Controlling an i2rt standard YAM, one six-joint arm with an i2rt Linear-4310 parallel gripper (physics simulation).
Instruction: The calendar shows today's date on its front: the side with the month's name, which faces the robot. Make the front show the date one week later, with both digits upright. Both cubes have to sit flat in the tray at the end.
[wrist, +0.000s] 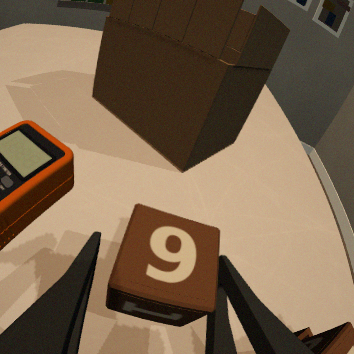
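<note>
A brown cube is between the fingers of my gripper in the wrist view. Its top face carries a pale 9, slightly turned. The side face toward the bottom of the view is dark and carries a digit lying on its side, seen at a steep angle. My gripper is open: a gap shows between the left finger and the cube, while the right finger is at or very near the cube's right side. The cube's underside is hidden. Part of a brown wooden object with a dark marked face shows at the bottom right corner. The calendar's front and tray cannot be made out.
A large brown cardboard box stands beyond the cube on the pale round table. An orange multimeter lies at the left, partly out of view. The table's edge curves down the right side.
</note>
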